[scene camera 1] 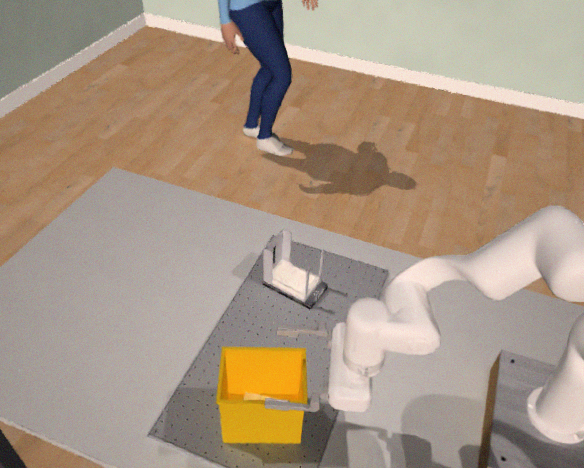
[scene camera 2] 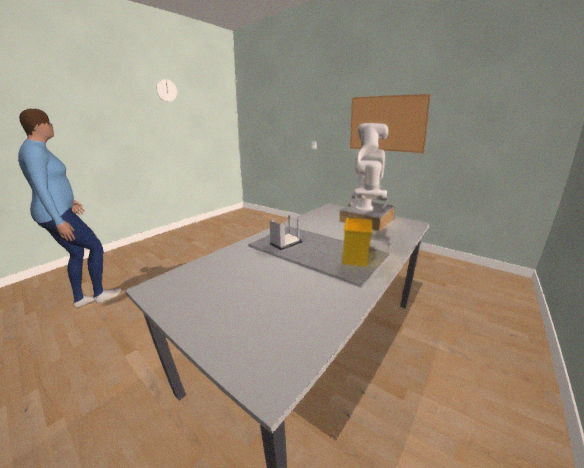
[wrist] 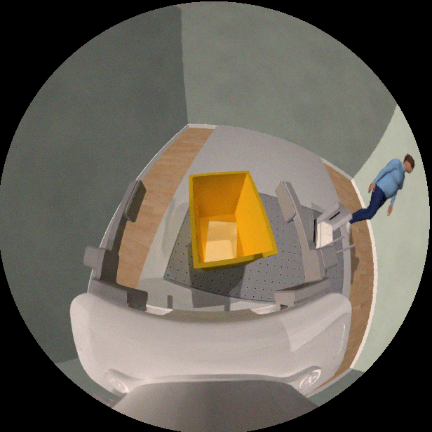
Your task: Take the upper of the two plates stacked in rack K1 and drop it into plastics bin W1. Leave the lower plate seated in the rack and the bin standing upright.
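Frame: origin at the arm's base, x right, y ahead, z up, level; centimetres.
Where they show: end effector, tool point: [scene camera 1: 282,365] [scene camera 2: 367,205]; arm's base, origin of the base link: [scene camera 1: 557,415] [scene camera 2: 364,208].
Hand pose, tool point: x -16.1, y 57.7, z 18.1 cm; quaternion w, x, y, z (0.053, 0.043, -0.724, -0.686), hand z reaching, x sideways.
Observation:
Each offset is from my tool point to the centre of the thing. Level surfaces: height alone.
Bin W1 @[dz -17.6, dx +2.3, dy +4.6 cm] [scene camera 1: 262,422] [scene camera 2: 356,247] [wrist: 257,220], yellow, stands upright on the dark perforated board. My gripper [scene camera 1: 270,366] [wrist: 210,201] is wide open above the bin, its fingers apart with nothing between them. In the wrist view, a pale, roughly square plate [wrist: 221,239] shows low inside the bin, partly shaded; its exact tilt is unclear. The bin's front wall hides it in scene camera 1. Rack K1 @[dz -19.2, dx +42.5, dy +7.0 cm] [scene camera 1: 267,265] [scene camera 2: 277,233] [wrist: 338,214] stands at the board's far end. A white plate @[dz -23.9, dx +42.9, dy +7.9 cm] [scene camera 1: 296,279] [scene camera 2: 290,240] [wrist: 325,234] sits flat in it.
The perforated board @[dz -26.6 cm] [scene camera 1: 240,320] [scene camera 2: 317,252] [wrist: 285,245] lies on the grey table @[dz -27.9 cm] [scene camera 1: 125,275] [scene camera 2: 235,320]. Two thin upright posts stand at the rack's side nearer the arm. The arm's base block [scene camera 2: 382,218] is behind the bin. A person [scene camera 1: 270,65] [scene camera 2: 47,180] [wrist: 384,185] stands beyond the table.

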